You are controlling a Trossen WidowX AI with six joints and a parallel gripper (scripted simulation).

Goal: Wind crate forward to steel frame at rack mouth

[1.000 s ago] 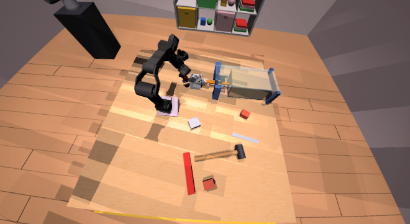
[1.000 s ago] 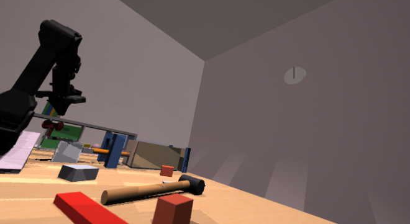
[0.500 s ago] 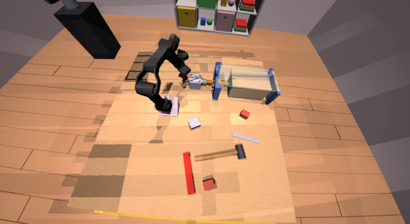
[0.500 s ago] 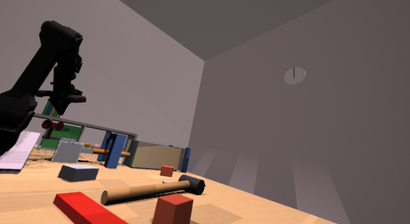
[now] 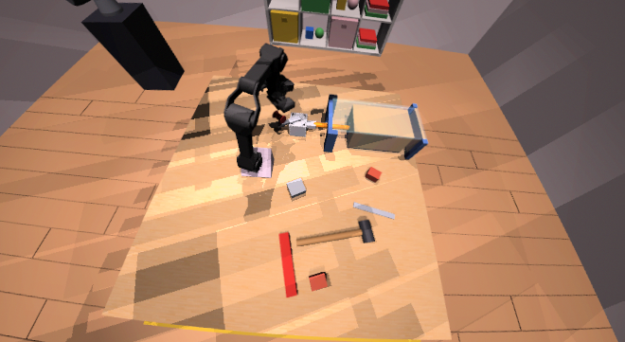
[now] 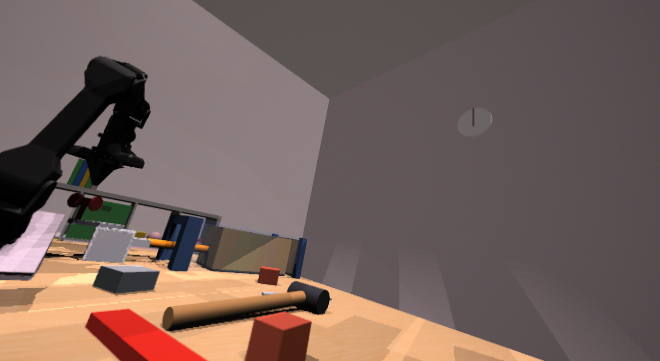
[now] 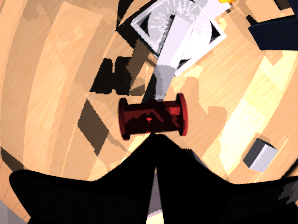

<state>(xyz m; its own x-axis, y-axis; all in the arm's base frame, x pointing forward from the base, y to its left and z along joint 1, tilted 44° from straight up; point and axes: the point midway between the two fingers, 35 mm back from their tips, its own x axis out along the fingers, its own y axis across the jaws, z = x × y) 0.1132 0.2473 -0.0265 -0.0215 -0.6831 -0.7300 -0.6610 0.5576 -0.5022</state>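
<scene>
Right now my gripper tip is 60 mm above the red grip. The rest, counted from my gripper tip: blue steel frame 250 mm ahead, 90 mm below, 30 mm to the left; then winch 160 mm below, 70 mm ahead, 30 mm to the left; then winch handle 90 mm below, 30 mm ahead, 10 mm to the left.
</scene>
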